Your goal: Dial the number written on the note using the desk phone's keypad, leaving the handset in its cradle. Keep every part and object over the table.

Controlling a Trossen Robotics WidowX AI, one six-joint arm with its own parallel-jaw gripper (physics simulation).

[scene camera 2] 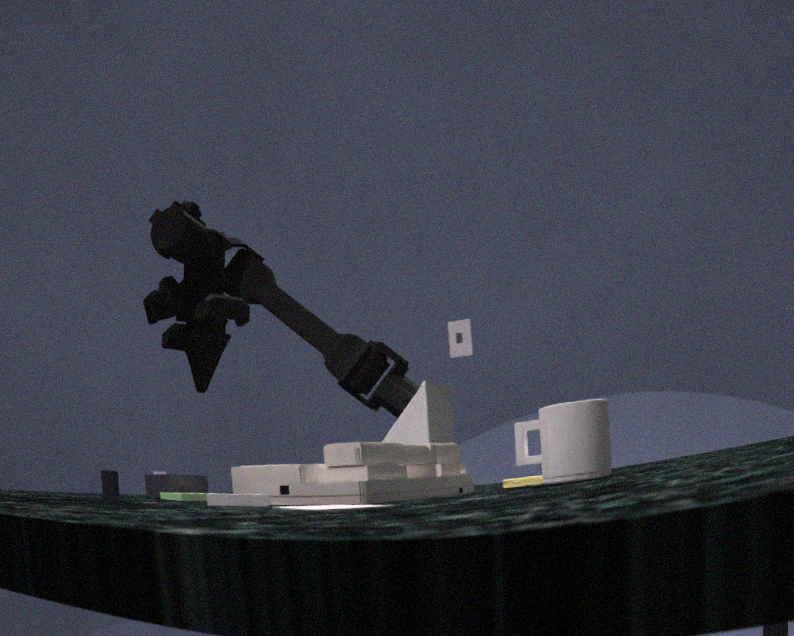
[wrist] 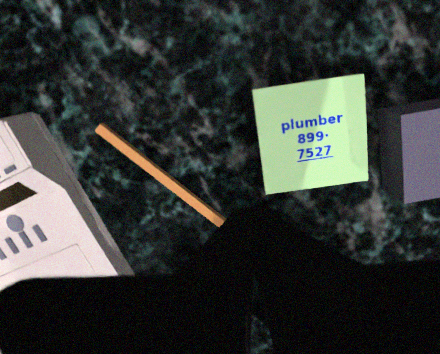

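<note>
The desk phone is white. The wrist view shows part of it at the left edge, with its dark display and grey buttons; its keypad does not show there. In the scene view a long raised part, which looks like the handset, lies on top of the phone. The green note reads "plumber 899· 7527" and lies flat at upper right in the wrist view. My gripper is shut and empty, pointing down well above the table, its tips near the note's lower left corner in the wrist view.
An orange stick lies between phone and note. A grey box is right of the note in the wrist view. A dark block, a flat white block, a white mug and a yellow pad also stand or lie on the table.
</note>
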